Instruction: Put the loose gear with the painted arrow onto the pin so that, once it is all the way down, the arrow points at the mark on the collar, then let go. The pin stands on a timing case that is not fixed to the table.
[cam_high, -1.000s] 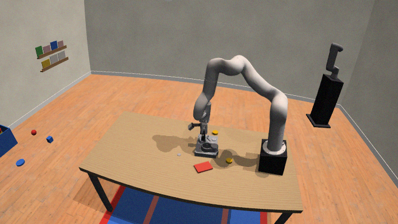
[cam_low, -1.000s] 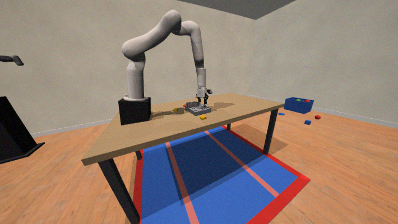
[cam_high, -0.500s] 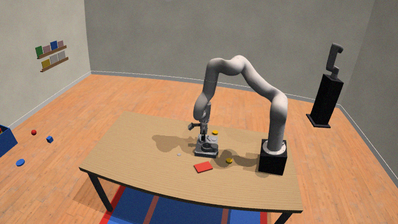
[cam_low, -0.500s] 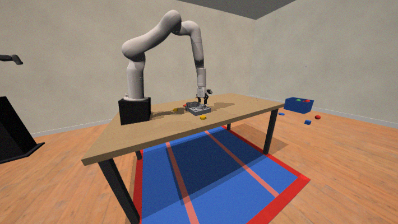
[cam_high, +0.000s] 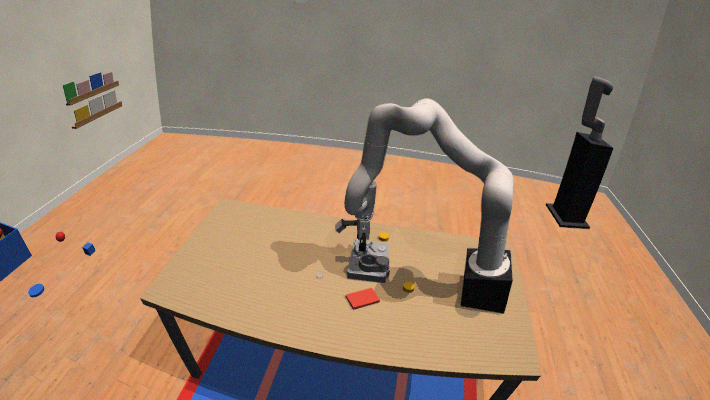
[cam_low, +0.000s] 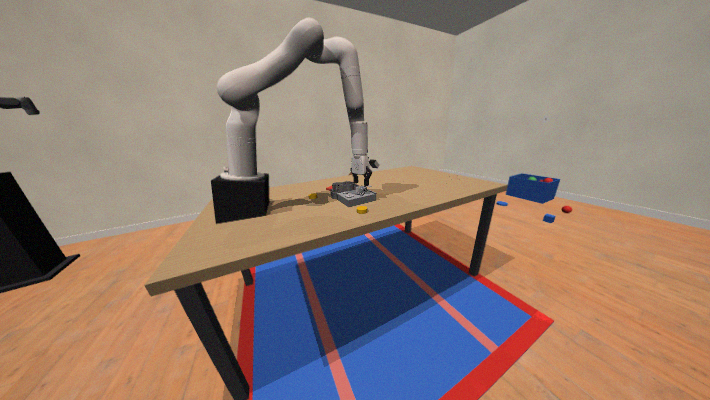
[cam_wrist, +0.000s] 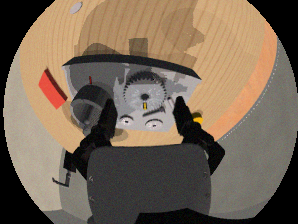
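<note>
My hand is 4 cm above the toothed gear. The rest, counted from my hand: small grey disc (17 cm ahead, 15 cm to the left, 9 cm below); red flat tile (27 cm to the left, 8 cm below, 2 cm behind).
</note>
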